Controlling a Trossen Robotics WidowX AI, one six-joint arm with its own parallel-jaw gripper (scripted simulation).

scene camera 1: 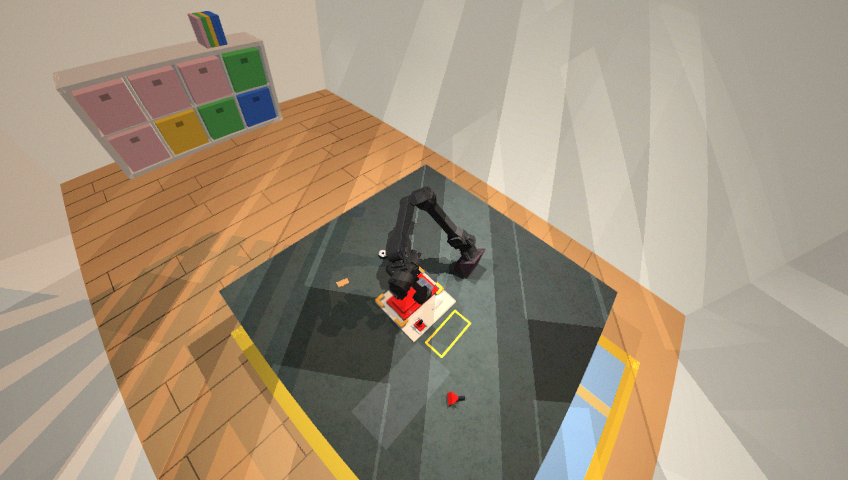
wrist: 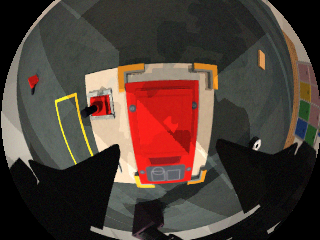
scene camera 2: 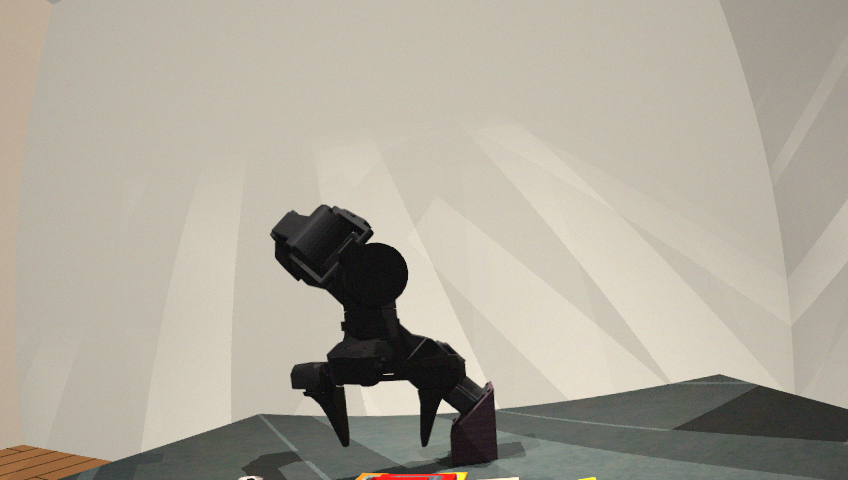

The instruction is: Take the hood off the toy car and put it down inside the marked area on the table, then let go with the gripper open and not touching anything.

Labels:
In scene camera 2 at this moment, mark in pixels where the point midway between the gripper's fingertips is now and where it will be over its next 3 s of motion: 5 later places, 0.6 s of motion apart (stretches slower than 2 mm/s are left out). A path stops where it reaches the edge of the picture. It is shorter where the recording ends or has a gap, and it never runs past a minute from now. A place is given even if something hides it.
My gripper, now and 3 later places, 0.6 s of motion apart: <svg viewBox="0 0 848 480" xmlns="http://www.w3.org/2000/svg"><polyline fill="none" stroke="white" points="384,446 383,452 384,461 386,471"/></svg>

